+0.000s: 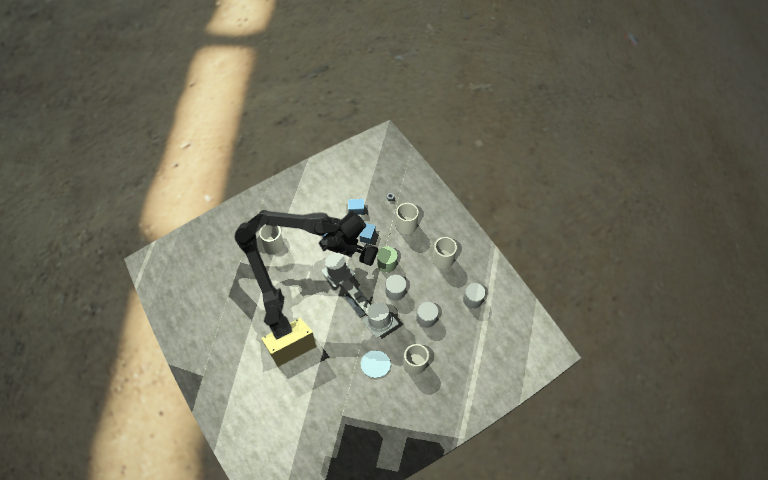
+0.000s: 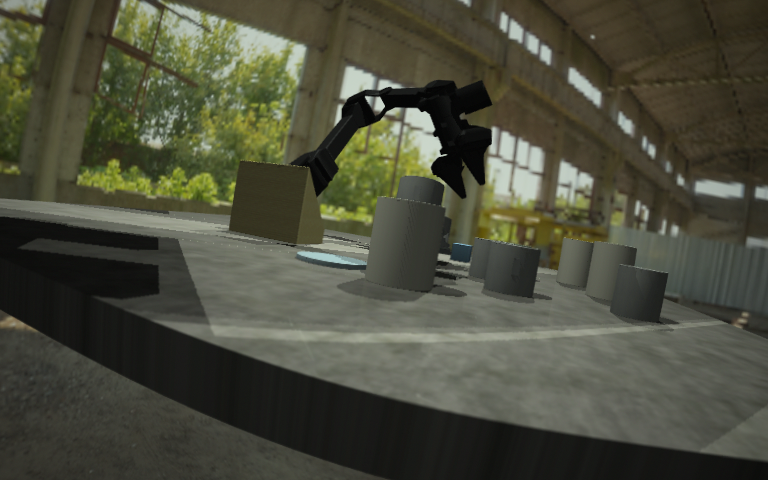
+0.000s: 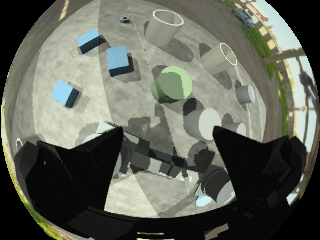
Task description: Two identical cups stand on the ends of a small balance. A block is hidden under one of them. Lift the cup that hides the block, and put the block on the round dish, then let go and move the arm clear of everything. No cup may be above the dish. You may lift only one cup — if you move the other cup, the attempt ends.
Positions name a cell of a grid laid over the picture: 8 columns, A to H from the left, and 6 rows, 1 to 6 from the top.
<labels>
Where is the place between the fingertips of my gripper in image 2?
At E3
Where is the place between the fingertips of my gripper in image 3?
E4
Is my gripper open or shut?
Open.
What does my gripper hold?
Nothing.
</labels>
